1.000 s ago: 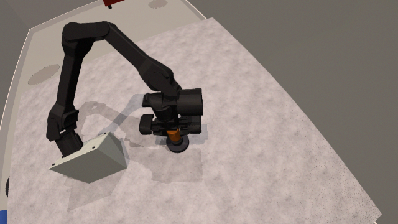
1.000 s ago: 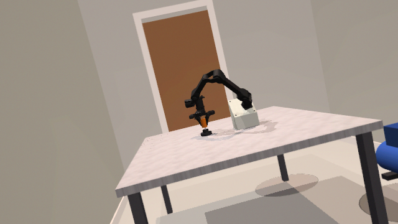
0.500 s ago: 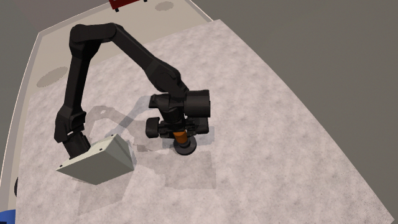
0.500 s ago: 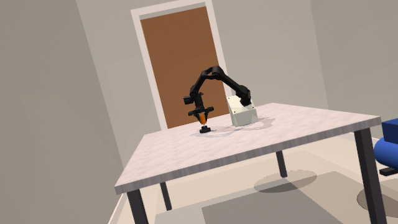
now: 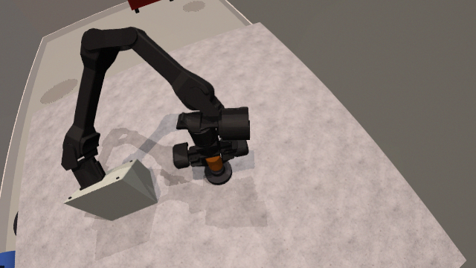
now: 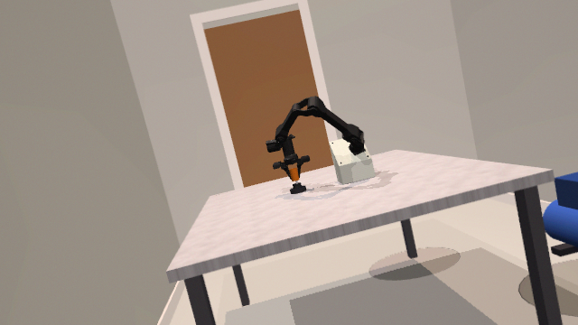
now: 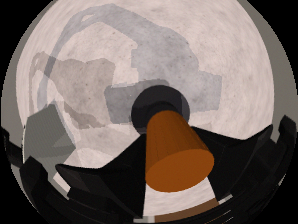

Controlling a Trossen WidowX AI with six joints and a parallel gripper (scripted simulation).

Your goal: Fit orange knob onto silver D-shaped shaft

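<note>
My gripper tip is now 30 mm below the orange knob. From my gripper tip the other things lie so: black round pedestal 40 mm below.
</note>
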